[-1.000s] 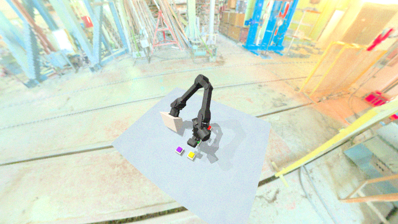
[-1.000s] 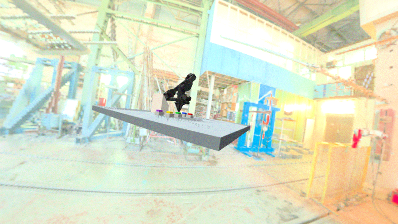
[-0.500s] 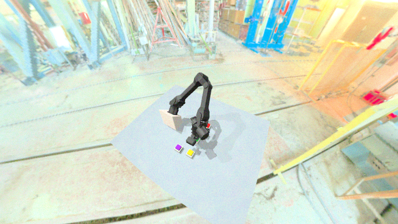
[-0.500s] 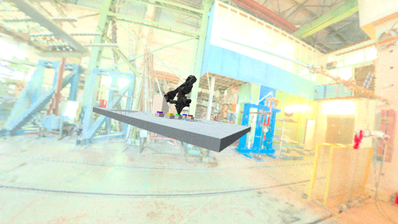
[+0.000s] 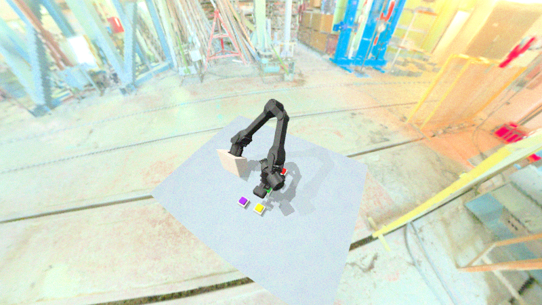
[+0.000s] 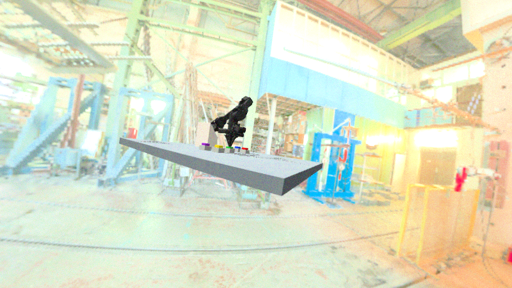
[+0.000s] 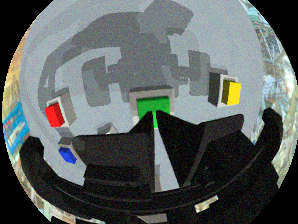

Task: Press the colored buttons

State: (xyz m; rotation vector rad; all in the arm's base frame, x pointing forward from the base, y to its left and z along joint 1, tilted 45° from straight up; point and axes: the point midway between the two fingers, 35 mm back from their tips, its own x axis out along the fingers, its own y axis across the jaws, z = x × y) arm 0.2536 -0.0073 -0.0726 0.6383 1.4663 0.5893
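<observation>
The green button lies 1 cm below my gripper tip. Also, from my gripper tip: purple button 13 cm to the right, 8 cm behind; then red button 15 cm to the left, 2 cm ahead; then yellow button 12 cm to the right, 2 cm ahead.
</observation>
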